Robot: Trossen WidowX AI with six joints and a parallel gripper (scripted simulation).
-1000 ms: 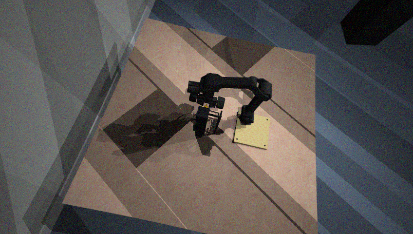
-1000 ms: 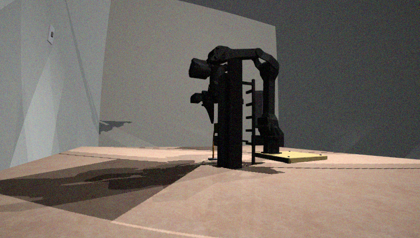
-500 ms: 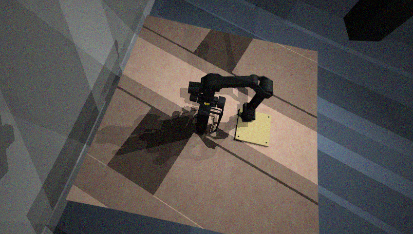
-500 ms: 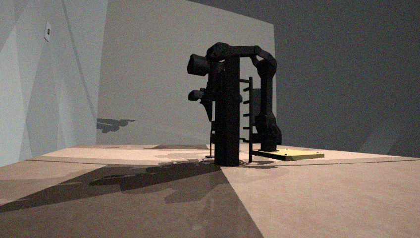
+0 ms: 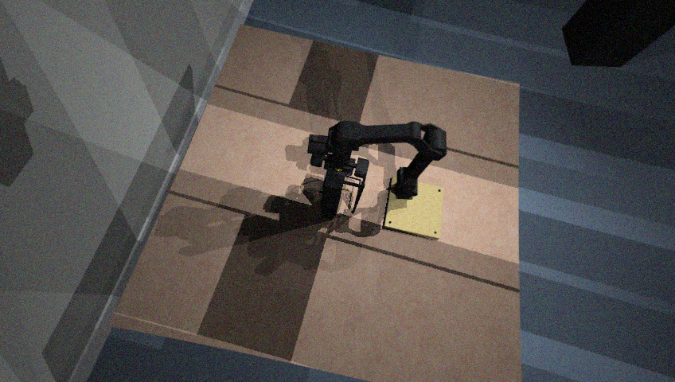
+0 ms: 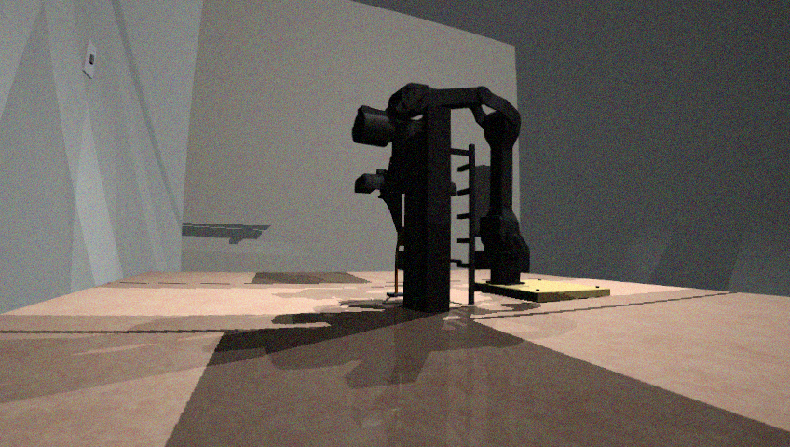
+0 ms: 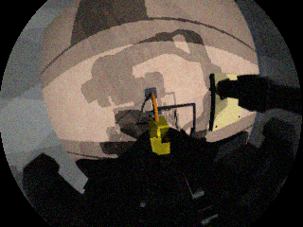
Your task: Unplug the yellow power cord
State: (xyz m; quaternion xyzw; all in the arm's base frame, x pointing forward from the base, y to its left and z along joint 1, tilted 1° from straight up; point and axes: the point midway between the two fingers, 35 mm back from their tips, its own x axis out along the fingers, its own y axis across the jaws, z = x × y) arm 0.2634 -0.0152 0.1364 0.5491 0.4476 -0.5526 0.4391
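Right now the yellow plug is 3 cm to the left of my gripper tip.
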